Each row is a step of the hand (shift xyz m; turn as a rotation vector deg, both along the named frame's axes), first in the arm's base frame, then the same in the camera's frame.
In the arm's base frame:
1: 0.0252 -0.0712 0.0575 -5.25 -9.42 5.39
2: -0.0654 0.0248 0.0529 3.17 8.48 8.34
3: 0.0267 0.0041 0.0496 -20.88 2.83 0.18
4: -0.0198 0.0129 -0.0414 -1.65 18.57 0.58
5: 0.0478 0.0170 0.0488 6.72 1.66 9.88
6: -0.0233 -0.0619 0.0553 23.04 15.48 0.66
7: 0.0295 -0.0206 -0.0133 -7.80 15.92 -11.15
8: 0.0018 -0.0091 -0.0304 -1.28 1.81 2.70
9: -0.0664 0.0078 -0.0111 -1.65 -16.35 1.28
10: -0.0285 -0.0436 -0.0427 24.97 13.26 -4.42
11: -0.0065 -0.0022 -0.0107 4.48 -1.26 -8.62
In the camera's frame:
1: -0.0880 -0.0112 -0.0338 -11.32 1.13 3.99
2: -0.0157 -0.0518 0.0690 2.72 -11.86 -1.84
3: -0.0212 -0.0459 -0.0251 0.03 0.17 21.07
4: 0.0315 0.0292 0.0207 14.84 -10.49 4.20
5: -0.0079 -0.0542 -0.0442 -3.39 -9.73 -6.27
6: -0.0842 -0.0101 0.0154 14.86 -11.07 -20.68
7: -0.0065 0.0197 -0.0323 18.50 1.28 9.74
8: 0.0095 0.0301 -0.0035 -0.14 -3.12 1.56
9: 0.0056 0.0109 0.0667 -14.39 8.02 -0.60
10: -0.0154 0.0619 0.0215 16.04 -5.80 -22.97
11: 0.0034 0.0107 0.0060 4.21 7.47 -4.75

